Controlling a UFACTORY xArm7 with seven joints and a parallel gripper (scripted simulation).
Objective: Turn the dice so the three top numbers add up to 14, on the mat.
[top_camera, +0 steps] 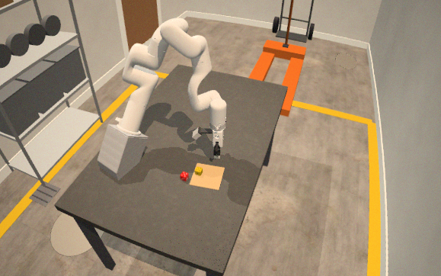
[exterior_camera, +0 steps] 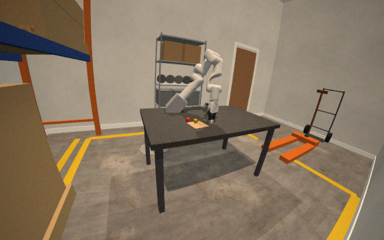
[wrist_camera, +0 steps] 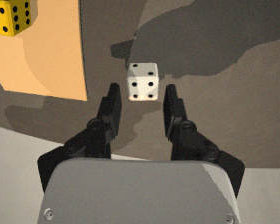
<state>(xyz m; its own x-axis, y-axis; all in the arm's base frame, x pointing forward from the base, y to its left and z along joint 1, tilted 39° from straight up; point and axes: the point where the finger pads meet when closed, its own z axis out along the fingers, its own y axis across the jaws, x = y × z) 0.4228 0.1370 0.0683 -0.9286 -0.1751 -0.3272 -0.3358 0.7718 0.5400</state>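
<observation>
The white die lies 40 mm below my hand. Round my hand: mat 10 mm ahead, 140 mm to the right, 50 mm below; then red die 90 mm behind, 200 mm to the right, 40 mm below; then yellow die 40 mm behind, 140 mm to the right, 40 mm below.
</observation>
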